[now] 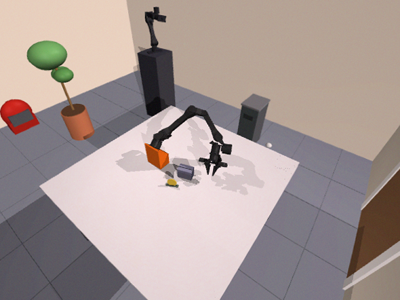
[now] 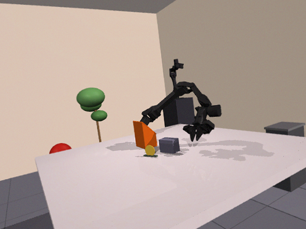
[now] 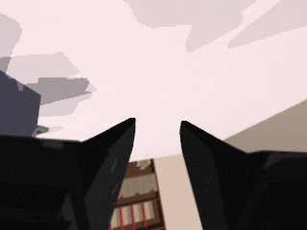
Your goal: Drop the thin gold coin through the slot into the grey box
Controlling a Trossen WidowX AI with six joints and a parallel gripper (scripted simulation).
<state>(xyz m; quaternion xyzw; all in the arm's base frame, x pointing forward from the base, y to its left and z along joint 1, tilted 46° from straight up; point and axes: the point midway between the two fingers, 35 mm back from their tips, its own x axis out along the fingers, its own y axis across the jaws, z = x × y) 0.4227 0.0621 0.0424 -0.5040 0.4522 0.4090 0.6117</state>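
My gripper tip is now 19 cm past the gold coin, 16 cm to the left of it and 4 cm above it.
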